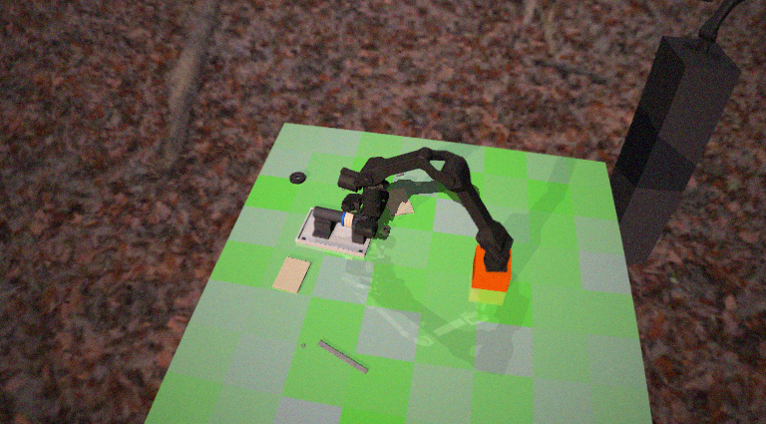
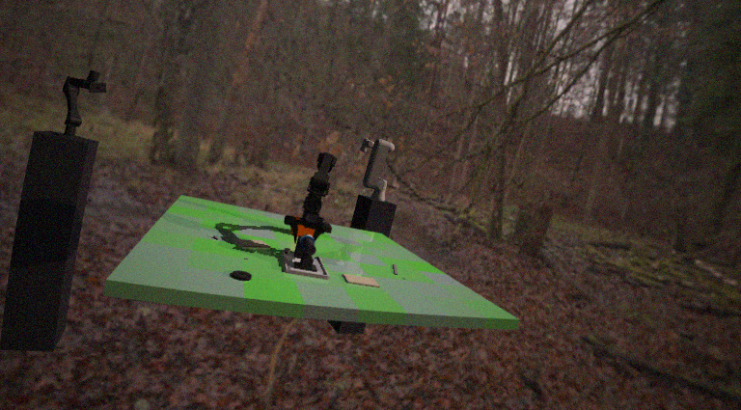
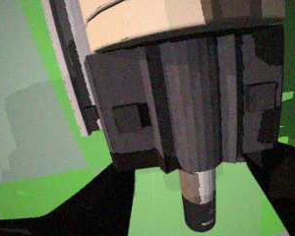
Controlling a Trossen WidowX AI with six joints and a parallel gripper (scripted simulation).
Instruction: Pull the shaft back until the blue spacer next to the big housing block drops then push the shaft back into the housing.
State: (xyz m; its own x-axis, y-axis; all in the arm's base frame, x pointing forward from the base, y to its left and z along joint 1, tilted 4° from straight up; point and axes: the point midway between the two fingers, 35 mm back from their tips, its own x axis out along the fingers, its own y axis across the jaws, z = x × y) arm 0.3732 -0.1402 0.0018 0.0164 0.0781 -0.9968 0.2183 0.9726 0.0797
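Now: the tan spacer 70 mm ahead of my gripper tip, 30 mm above it and 20 mm to the right of it. Also, from my gripper tip: grey bar 430 mm to the left, 60 mm ahead, 40 mm below; blue spacer 90 mm ahead, 30 mm above, 20 mm to the right; black disc 280 mm to the right, 280 mm ahead, 40 mm below.
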